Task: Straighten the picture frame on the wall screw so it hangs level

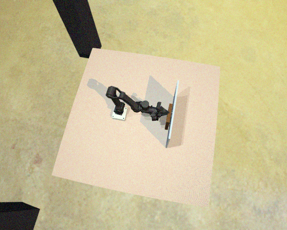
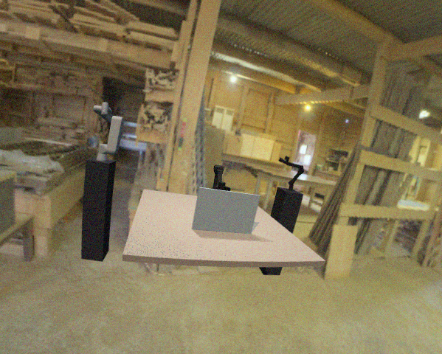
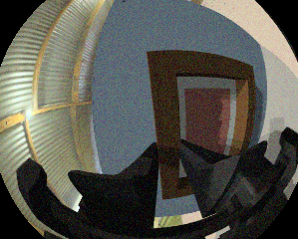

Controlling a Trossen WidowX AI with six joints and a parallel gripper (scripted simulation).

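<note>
My gripper tip is now 10 mm short of the picture frame, 10 mm to the left of it and 50 mm above it. Round my gripper tip: wall panel (20 mm ahead, 20 mm to the left, 70 mm below).
</note>
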